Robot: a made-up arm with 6 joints. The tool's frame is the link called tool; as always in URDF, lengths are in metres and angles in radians. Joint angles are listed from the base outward.
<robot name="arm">
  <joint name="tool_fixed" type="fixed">
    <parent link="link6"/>
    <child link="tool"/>
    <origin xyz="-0.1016 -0.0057 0.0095" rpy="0 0 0"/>
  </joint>
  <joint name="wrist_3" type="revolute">
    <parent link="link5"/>
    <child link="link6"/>
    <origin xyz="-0.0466 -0.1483 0.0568" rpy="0 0 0"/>
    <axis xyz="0 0 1"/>
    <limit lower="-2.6" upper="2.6"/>
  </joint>
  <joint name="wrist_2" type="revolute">
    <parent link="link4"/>
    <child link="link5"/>
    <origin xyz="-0.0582 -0.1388 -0.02" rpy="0 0 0"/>
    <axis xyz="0 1 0"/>
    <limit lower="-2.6" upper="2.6"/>
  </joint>
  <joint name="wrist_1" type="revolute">
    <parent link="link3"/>
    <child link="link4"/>
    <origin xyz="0.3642 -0.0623 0.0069" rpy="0 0 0"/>
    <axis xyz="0 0 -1"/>
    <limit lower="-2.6" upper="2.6"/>
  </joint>
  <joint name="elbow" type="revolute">
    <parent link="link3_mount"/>
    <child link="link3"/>
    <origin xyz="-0.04 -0.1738 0.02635" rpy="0 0 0"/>
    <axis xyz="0 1 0"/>
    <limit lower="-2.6" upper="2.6"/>
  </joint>
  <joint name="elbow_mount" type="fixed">
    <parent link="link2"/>
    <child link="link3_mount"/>
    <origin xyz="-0.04 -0.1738 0.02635" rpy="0 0 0"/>
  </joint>
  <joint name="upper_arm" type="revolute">
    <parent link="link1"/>
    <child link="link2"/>
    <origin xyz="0.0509 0.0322 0.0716" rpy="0 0 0"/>
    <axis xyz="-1 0 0"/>
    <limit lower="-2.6" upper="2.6"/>
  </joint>
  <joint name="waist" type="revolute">
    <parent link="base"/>
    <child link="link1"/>
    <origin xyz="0 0 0.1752" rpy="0 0 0"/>
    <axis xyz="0 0 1"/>
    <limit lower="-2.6" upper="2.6"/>
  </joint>
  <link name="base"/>
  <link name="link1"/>
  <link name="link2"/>
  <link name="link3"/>
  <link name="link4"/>
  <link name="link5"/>
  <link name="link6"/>
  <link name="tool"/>
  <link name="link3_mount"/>
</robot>
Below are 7 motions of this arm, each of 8 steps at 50 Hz.
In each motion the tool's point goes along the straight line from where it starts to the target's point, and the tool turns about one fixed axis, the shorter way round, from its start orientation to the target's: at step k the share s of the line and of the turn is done. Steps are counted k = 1, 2, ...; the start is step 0. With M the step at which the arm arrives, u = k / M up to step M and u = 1 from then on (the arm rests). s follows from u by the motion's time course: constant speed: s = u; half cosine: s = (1 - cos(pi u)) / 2; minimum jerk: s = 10 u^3 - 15 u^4 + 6 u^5.
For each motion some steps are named. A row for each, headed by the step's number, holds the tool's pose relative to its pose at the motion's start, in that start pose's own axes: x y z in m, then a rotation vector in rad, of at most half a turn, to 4 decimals.
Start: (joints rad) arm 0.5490 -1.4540 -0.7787 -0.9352 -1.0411 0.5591
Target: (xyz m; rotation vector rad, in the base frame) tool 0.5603 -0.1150 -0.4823 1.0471 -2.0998 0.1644
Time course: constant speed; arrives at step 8
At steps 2, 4, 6, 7, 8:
2: -0.0052 0.0055 0.0018 -0.0050 -0.0036 -0.0062
4: -0.0104 0.0110 0.0037 -0.0099 -0.0072 -0.0123
6: -0.0157 0.0165 0.0055 -0.0149 -0.0109 -0.0185
7: -0.0183 0.0192 0.0065 -0.0174 -0.0127 -0.0216
8: -0.0209 0.0220 0.0074 -0.0199 -0.0145 -0.0247

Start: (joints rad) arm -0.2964 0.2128 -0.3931 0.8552 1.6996 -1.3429
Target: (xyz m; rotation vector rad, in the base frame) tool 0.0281 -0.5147 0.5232 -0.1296 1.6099 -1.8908
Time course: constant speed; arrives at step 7
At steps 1, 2, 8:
1: 0.0025 0.0038 0.0022 -0.0083 -0.0044 -0.0036
2: 0.0049 0.0077 0.0045 -0.0166 -0.0088 -0.0073
8: 0.0172 0.0268 0.0156 -0.0582 -0.0308 -0.0254

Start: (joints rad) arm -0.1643 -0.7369 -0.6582 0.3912 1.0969 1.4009
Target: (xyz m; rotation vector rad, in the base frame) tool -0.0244 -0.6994 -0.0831 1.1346 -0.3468 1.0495
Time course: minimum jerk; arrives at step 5
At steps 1, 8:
1: 0.0004 0.0001 0.0012 0.0008 0.0023 0.0009
8: 0.0066 0.0012 0.0199 0.0137 0.0390 0.0163

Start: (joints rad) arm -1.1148 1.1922 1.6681 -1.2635 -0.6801 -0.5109
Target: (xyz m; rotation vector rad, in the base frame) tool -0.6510 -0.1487 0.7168 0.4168 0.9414 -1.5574
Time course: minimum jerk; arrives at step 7
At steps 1, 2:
1: -0.0006 -0.0001 -0.0003 0.0001 -0.0002 -0.0001
2: -0.0036 -0.0008 -0.0019 0.0008 -0.0013 -0.0008

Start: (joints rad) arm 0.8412 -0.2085 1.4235 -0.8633 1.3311 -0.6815
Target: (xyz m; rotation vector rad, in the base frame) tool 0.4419 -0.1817 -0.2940 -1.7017 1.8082 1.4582
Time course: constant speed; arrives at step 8
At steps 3, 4, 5, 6, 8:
3: 0.0006 0.0042 -0.0073 0.0005 0.0186 -0.0224
4: 0.0007 0.0056 -0.0098 0.0006 0.0248 -0.0299
5: 0.0009 0.0070 -0.0122 0.0008 0.0309 -0.0374
6: 0.0011 0.0084 -0.0146 0.0010 0.0371 -0.0448
8: 0.0015 0.0112 -0.0195 0.0013 0.0495 -0.0598

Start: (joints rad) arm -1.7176 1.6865 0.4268 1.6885 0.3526 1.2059
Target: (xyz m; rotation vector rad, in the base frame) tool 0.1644 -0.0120 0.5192 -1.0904 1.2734 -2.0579
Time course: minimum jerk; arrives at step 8
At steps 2, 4, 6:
2: 0.0017 -0.0033 -0.0015 -0.0008 0.0035 0.0133
4: 0.0080 -0.0159 -0.0073 -0.0037 0.0171 0.0642
6: 0.0144 -0.0284 -0.0131 -0.0067 0.0307 0.1150

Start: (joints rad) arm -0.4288 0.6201 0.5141 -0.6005 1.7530 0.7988
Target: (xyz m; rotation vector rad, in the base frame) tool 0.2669 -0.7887 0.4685 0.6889 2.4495 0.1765
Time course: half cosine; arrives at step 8
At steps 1, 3, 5, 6, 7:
1: 0.0000 0.0005 0.0025 -0.0023 0.0043 -0.0010
3: 0.0003 0.0041 0.0205 -0.0190 0.0348 -0.0080
5: 0.0008 0.0092 0.0458 -0.0425 0.0779 -0.0180
6: 0.0009 0.0114 0.0566 -0.0524 0.0962 -0.0222
7: 0.0011 0.0129 0.0637 -0.0591 0.1084 -0.0250

